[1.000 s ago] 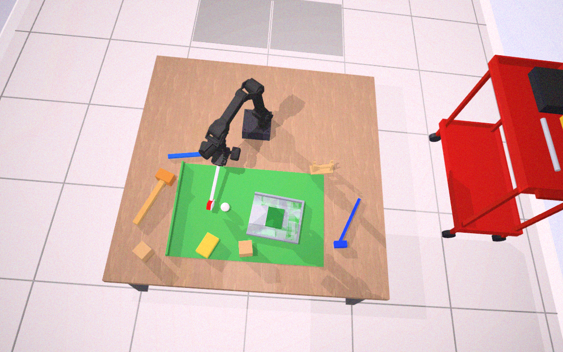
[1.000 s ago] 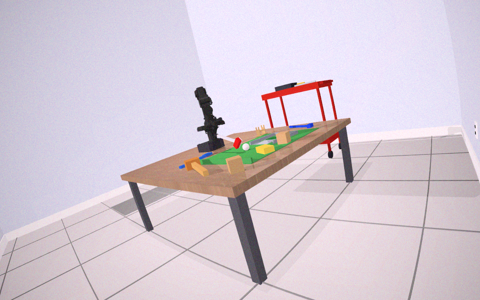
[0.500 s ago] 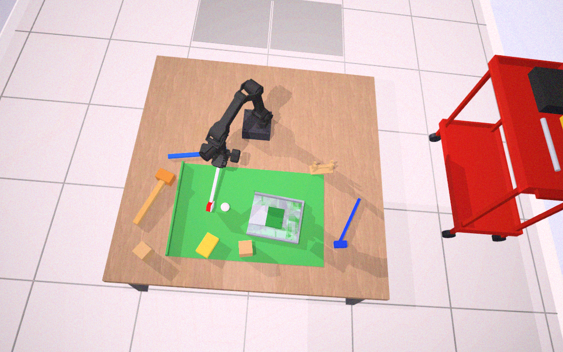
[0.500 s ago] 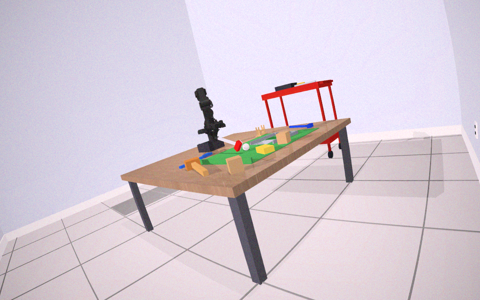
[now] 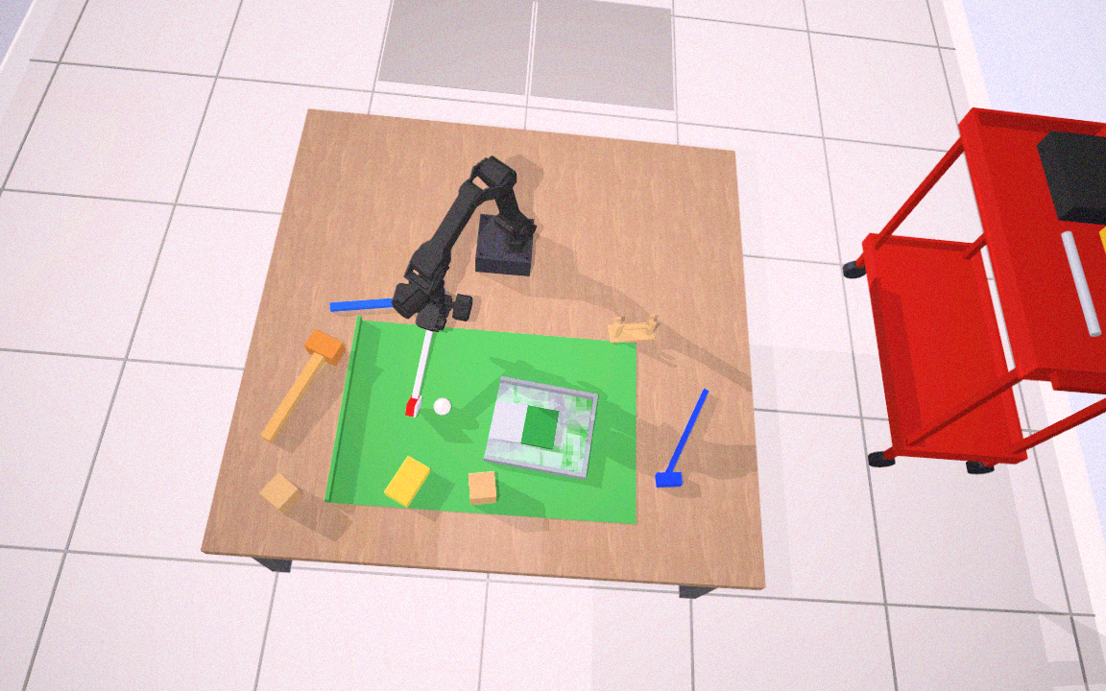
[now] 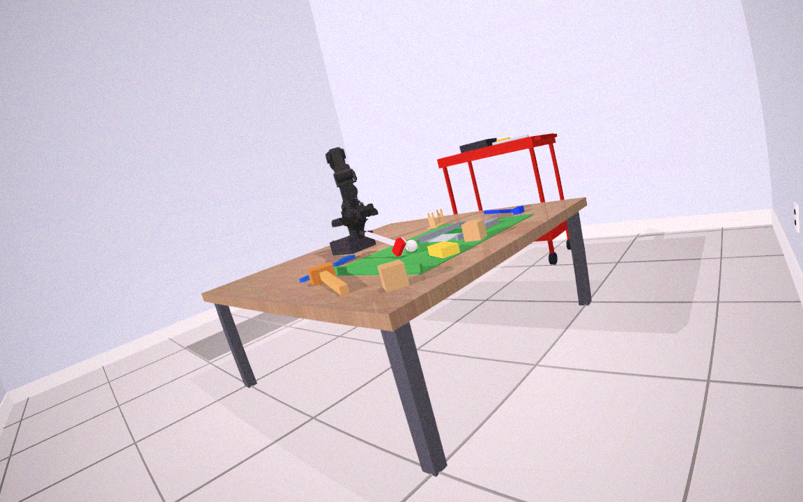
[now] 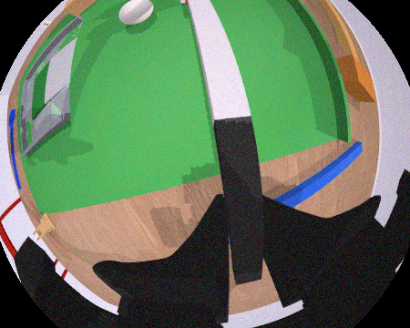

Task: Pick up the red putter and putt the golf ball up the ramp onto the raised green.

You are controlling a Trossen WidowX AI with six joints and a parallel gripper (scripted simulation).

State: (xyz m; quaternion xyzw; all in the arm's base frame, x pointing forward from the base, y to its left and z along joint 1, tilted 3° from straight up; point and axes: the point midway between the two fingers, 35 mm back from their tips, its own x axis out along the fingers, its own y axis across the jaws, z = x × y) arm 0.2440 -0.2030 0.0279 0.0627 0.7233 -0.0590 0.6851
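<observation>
My gripper tip is 12 cm short of the red putter and 2 cm to the left of it. From my gripper tip the other things lie so: green mat 24 cm ahead, 15 cm to the left, 8 cm below; white golf ball 22 cm ahead, 3 cm to the left, 5 cm below; yellow block 41 cm ahead, 4 cm to the right, 6 cm below.
</observation>
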